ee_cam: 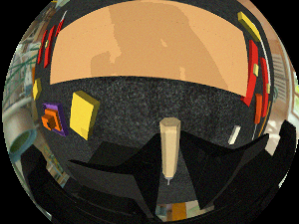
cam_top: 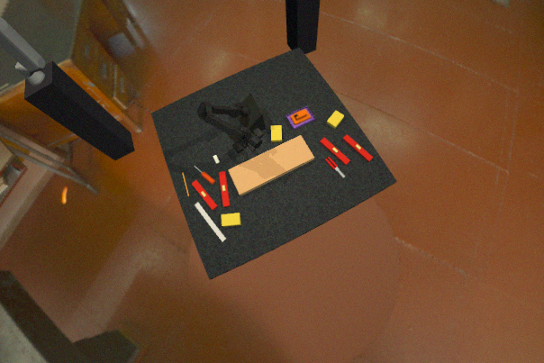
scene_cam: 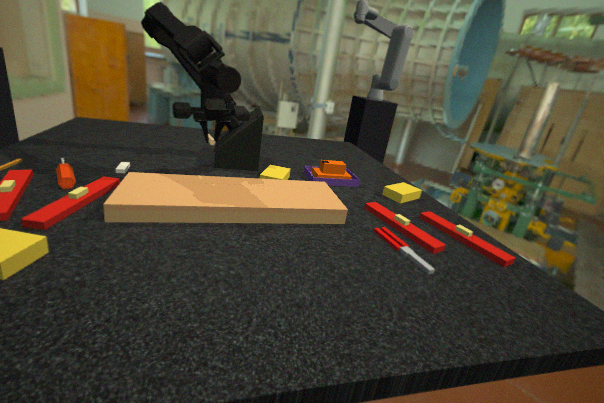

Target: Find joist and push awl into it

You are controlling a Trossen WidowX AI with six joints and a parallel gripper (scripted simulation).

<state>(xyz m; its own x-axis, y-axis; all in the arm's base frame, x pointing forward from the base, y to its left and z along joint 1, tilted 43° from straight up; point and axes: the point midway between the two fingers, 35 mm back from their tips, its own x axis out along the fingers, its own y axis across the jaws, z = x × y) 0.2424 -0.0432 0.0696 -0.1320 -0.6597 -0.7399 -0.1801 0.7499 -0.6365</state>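
My gripper tip is now 5 cm past the awl and 1 cm to the left of it. The rest, counted from my gripper tip: small white block (24 cm to the right, 11 cm below, 7 cm behind); then purple tray (40 cm to the left, 10 cm below, 8 cm behind); then orange stud finder (38 cm to the left, 8 cm behind, 7 cm below).
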